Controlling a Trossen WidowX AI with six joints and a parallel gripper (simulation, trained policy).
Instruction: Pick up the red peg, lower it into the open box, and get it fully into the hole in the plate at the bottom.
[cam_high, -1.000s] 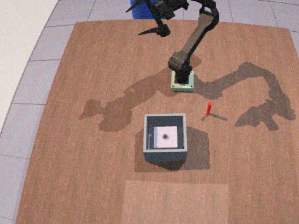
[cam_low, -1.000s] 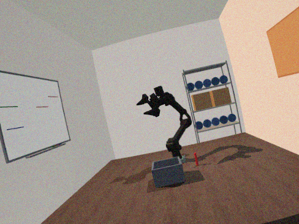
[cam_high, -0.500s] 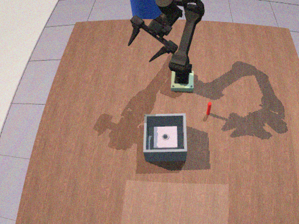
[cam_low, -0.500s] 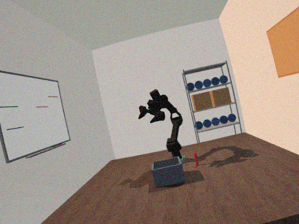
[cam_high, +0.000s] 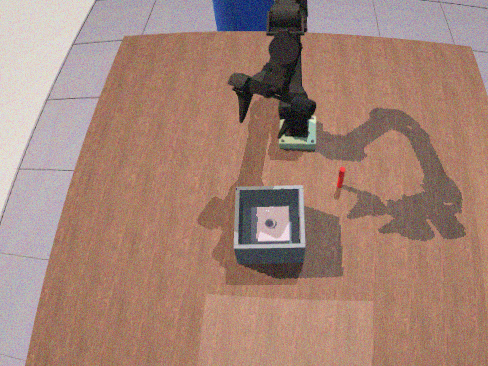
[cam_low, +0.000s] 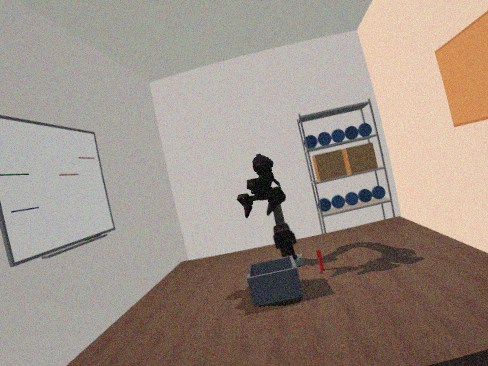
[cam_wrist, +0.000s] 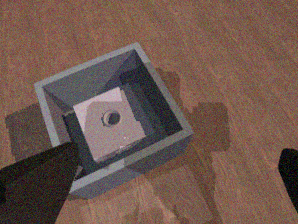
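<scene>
Now: the red peg 4 cm behind my gripper tip, 20 cm to the left of it and 22 cm below it. The rest, counted from my gripper tip: grey box (12 cm ahead, 3 cm to the left, 23 cm below); then pale plate (12 cm ahead, 3 cm to the left, 21 cm below).
</scene>
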